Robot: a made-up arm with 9 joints. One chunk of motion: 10 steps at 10 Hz.
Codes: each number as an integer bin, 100 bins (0 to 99) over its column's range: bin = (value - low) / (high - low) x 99, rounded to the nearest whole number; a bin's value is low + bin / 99 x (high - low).
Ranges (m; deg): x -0.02..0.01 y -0.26..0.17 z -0.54..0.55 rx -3..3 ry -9..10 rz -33..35
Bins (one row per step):
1: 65 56 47 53 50 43
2: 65 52 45 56 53 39
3: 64 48 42 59 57 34
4: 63 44 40 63 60 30
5: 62 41 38 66 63 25
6: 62 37 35 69 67 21
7: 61 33 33 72 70 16
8: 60 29 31 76 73 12
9: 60 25 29 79 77 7
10: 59 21 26 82 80 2
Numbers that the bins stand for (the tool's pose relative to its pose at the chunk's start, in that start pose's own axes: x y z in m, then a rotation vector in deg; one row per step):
1: -0.0003 -0.0168 -0.0225 0.21 0.60 -3.46
2: -0.0003 -0.0341 -0.0445 0.39 1.17 -6.21
3: -0.0006 -0.0515 -0.0776 0.58 1.94 -9.65
4: -0.0009 -0.0689 -0.0996 0.82 2.52 -12.39
5: -0.0012 -0.0819 -0.1216 1.00 3.09 -15.83
6: -0.0012 -0.0993 -0.1546 1.18 3.86 -18.58
7: -0.0015 -0.1167 -0.1767 1.36 4.43 -22.01
8: -0.0018 -0.1340 -0.1987 1.61 5.01 -24.76
9: -0.0018 -0.1514 -0.2207 1.79 5.78 -28.19
10: -0.0021 -0.1688 -0.2537 1.97 6.35 -31.63

